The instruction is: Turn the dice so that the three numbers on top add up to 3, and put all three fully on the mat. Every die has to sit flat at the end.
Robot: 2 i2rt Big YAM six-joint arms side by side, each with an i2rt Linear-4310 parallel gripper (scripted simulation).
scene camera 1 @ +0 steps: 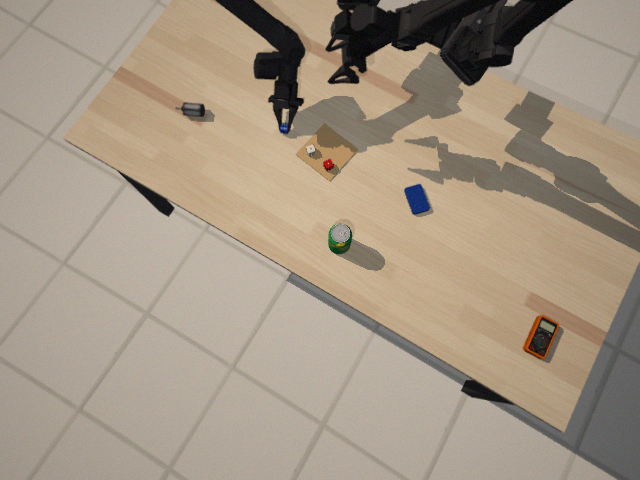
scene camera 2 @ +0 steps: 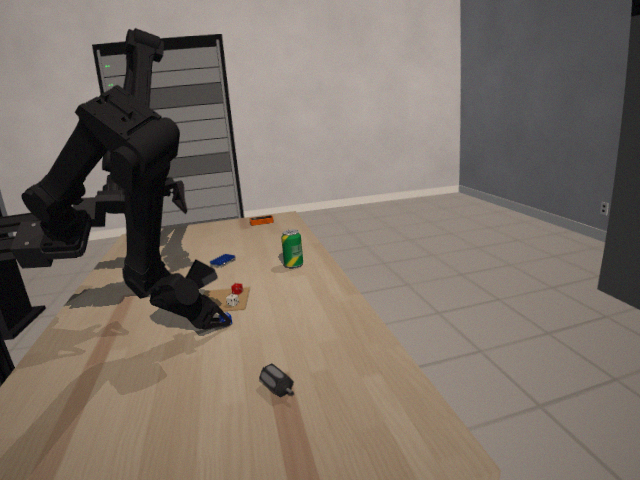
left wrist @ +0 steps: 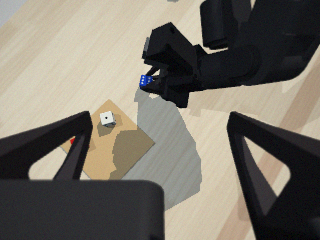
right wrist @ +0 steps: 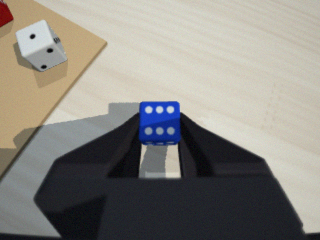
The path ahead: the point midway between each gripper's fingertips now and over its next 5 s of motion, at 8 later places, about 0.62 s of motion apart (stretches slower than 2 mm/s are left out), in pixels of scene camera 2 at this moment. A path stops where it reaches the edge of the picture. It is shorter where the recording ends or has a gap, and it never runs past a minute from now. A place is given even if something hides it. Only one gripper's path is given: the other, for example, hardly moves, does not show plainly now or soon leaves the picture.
The right gripper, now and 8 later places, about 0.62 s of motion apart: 227, 321; 232, 294; 252, 282; 250, 268; 235, 265; 207, 285; 207, 288; 208, 293; 210, 298
